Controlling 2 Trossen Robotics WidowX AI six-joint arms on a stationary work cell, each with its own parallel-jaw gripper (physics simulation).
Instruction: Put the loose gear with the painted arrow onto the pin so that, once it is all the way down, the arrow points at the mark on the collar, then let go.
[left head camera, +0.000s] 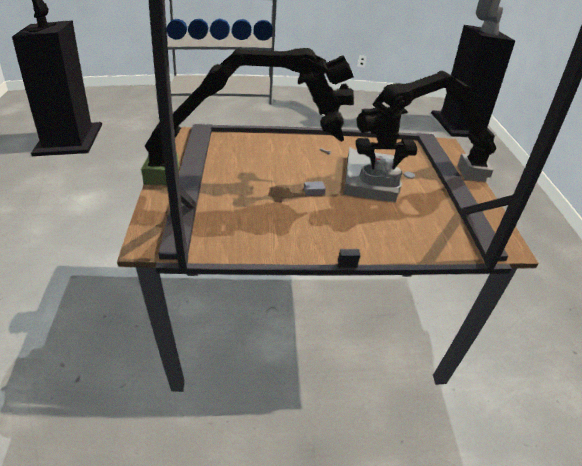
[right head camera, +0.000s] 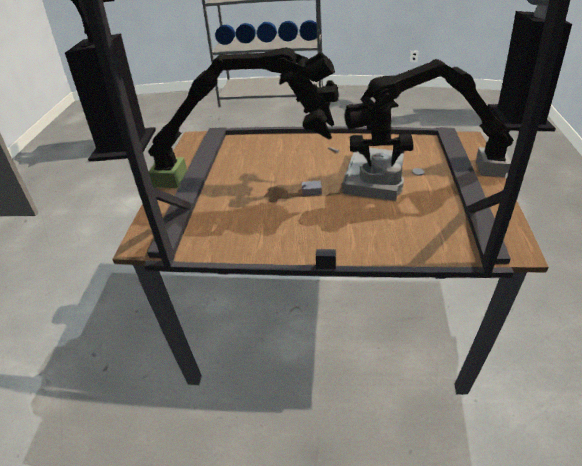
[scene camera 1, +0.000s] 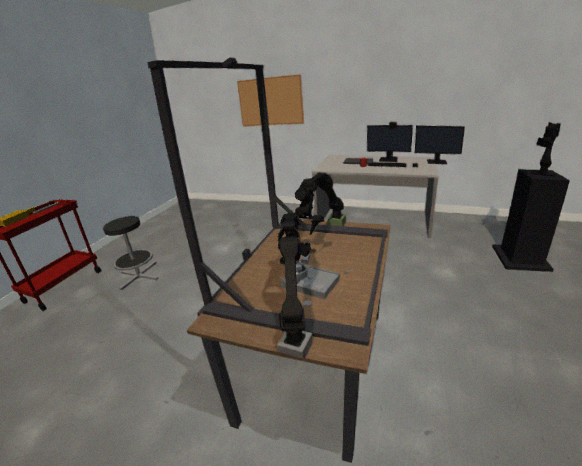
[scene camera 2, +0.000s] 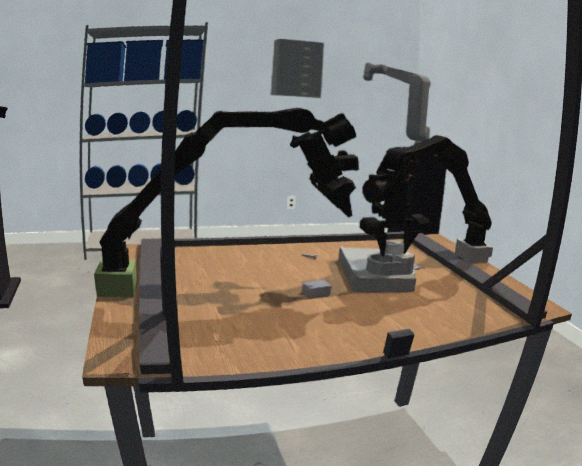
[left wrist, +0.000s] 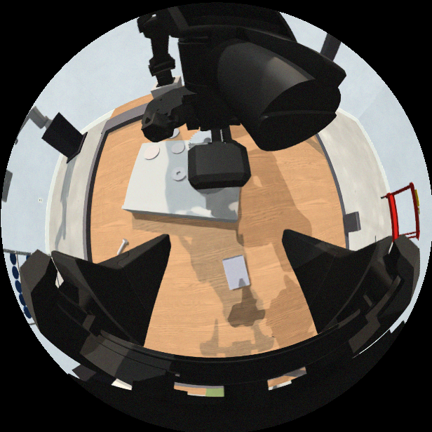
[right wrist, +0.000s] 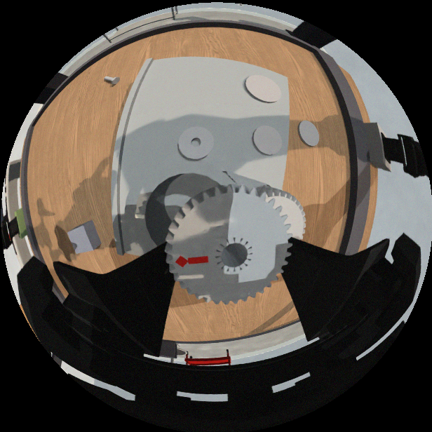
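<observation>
The loose grey gear has a red arrow that points left in the right wrist view. My right gripper is shut on this gear, one finger on each side. It holds the gear level over the round collar. The gear hides the pin, and I cannot tell whether the pin is in its hole. The collar's mark cannot be made out. My left gripper is open and empty, high above the table, left of the right gripper in the head views.
The collar stands on a grey base with a second gear, discs and a holed disc. Another disc, a bolt and a grey block lie on the table.
</observation>
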